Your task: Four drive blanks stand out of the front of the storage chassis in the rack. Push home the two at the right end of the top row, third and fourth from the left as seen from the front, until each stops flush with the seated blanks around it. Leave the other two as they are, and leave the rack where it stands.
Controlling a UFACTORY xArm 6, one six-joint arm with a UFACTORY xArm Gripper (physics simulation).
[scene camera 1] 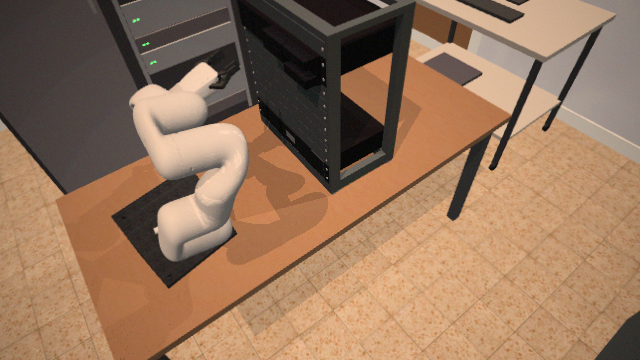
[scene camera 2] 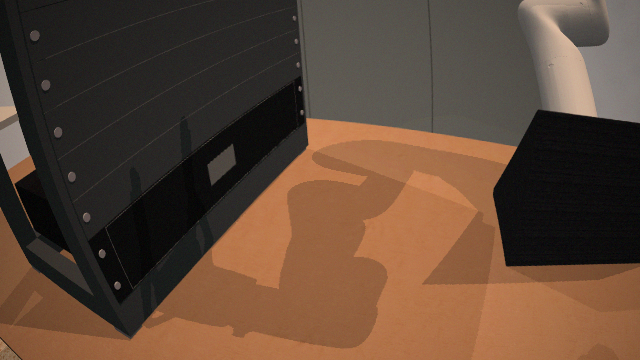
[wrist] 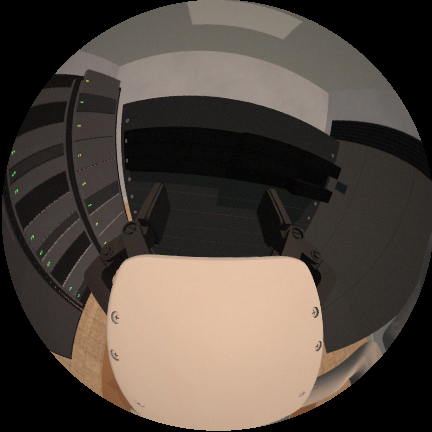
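Seen in the pictures: gripper, between the fingertips: (scene camera 1: 230, 58) (wrist: 214, 196); arm's base, origin of its link: (scene camera 2: 576, 164).
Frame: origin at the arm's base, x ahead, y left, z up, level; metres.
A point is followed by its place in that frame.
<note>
The rack (scene camera 1: 333, 120) {x 0.491, y -0.114, z 0.235 m} (scene camera 2: 270, 167) {x 0.477, y 0.020, z -0.074 m} (wrist: 200, 112) {x 0.475, y 0.213, z 0.468 m} stands upright on the table. Its storage chassis (wrist: 175, 152) {x 0.461, y 0.249, z 0.389 m} is a black band near the top of the front. Dark drive blanks (scene camera 1: 290, 44) {x 0.446, y 0.014, z 0.436 m} (wrist: 285, 159) {x 0.426, y 0.061, z 0.409 m} stand out in the top row toward the right end. A lower blank (scene camera 1: 302, 75) {x 0.436, y -0.052, z 0.379 m} (wrist: 310, 190) {x 0.425, y -0.015, z 0.368 m} also stands out at the right. Seams between neighbouring dark blanks are hard to tell. The chassis does not show in scene camera 2. My gripper (scene camera 1: 228, 75) (wrist: 214, 196) {x 0.327, y 0.170, z 0.366 m} is open and empty, in front of the rack, apart from it, left of and below the protruding blanks in the wrist view.
The arm's base stands on a black plate (scene camera 1: 140, 235) {x -0.124, y 0.008, z 0.037 m} on the wooden table (scene camera 1: 280, 260) {x 0.194, y -0.228, z -0.107 m}. A server cabinet (wrist: 95, 145) with green lights stands left of the rack. A pale side table (scene camera 1: 545, 37) stands behind. A dark cabinet (wrist: 370, 225) fills the wrist view's right side.
</note>
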